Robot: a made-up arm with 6 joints. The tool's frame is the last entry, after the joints.
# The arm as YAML. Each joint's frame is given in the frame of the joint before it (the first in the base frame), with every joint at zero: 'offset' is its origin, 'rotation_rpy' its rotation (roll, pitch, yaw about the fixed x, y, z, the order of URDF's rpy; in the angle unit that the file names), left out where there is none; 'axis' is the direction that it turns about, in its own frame. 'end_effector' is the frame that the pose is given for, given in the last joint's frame.
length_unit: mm
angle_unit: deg
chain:
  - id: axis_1
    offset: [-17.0, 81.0, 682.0]
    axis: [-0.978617, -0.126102, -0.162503]
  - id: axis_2
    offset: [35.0, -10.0, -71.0]
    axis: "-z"
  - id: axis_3
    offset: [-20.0, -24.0, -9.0]
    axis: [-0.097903, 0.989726, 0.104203]
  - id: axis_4
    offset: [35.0, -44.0, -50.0]
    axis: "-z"
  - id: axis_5
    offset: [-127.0, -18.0, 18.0]
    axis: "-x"
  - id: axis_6
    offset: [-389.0, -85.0, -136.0]
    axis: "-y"
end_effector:
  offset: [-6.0, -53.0, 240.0]
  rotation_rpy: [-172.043, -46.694, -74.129]
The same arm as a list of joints. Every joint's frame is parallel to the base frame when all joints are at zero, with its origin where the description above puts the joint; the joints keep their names.
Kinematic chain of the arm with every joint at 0, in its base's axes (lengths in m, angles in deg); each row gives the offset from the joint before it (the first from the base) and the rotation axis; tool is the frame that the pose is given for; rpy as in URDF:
axis_1: xyz -0.017 0.081 0.682 axis -0.978617 -0.126102 -0.162503
axis_2: xyz 0.035 -0.01 -0.071 axis -z
axis_3: xyz -0.02 -0.024 -0.009 axis -0.097903 0.989726 0.104203
axis_4: xyz 0.035 -0.044 -0.05 axis -z
axis_5: xyz -0.127 -0.018 0.018 axis -x
axis_6: xyz -0.389 -0.085 -0.136 axis -y
tool: xyz -0.006 -0.053 0.24 rpy -172.04 -46.69 -74.13

